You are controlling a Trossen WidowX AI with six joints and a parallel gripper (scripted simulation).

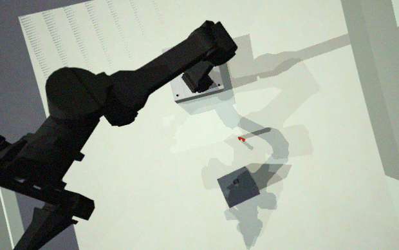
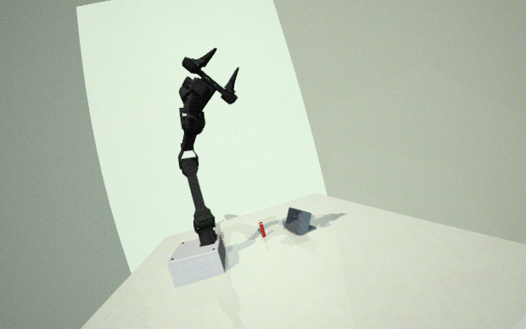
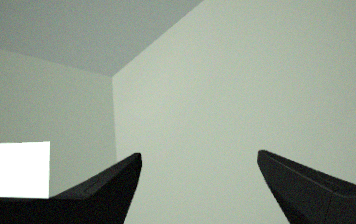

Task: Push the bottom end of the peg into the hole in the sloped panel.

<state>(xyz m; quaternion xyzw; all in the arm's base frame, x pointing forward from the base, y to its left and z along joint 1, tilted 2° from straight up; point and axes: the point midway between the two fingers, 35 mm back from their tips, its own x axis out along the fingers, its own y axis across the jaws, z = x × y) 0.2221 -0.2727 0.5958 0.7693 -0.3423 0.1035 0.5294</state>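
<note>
Now: gripper tip 3 cm past the peg, 41 cm to the right of it and 65 cm above it. Round my gripper tip: panel 16 cm ahead, 37 cm to the left, 66 cm below.
</note>
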